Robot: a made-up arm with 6 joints. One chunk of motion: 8 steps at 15 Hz.
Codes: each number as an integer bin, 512 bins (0 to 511) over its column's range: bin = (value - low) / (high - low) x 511, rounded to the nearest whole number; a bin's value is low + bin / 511 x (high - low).
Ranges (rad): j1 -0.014..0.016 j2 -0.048..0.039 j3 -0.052..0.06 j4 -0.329..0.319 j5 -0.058..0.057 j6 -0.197..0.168
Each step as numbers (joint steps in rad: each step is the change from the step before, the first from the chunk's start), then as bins.
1 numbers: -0.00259 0.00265 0.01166 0.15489 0.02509 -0.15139
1 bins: 194 297 290 382 369 64
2 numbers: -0.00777 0.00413 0.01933 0.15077 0.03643 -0.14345
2 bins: 106 306 325 378 420 75
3 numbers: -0.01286 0.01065 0.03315 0.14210 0.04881 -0.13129
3 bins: 19 344 388 372 475 92
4 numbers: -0.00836 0.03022 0.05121 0.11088 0.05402 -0.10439
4 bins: 96 459 471 347 498 130
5 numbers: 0.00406 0.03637 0.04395 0.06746 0.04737 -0.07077
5 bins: 308 496 438 313 468 177
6 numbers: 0.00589 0.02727 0.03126 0.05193 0.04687 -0.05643
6 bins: 339 442 380 300 466 197
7 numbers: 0.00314 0.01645 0.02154 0.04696 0.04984 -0.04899
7 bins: 292 379 336 296 479 207
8 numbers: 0.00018 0.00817 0.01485 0.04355 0.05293 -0.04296
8 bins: 242 330 305 294 493 216
